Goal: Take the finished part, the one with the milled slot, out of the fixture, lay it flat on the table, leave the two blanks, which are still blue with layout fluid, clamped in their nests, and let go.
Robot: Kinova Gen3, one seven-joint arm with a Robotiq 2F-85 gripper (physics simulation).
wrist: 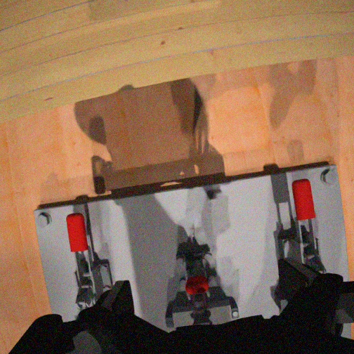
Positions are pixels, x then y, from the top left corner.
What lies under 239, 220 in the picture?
A grey fixture plate.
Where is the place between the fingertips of my gripper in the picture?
205, 286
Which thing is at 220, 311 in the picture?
A finished part.
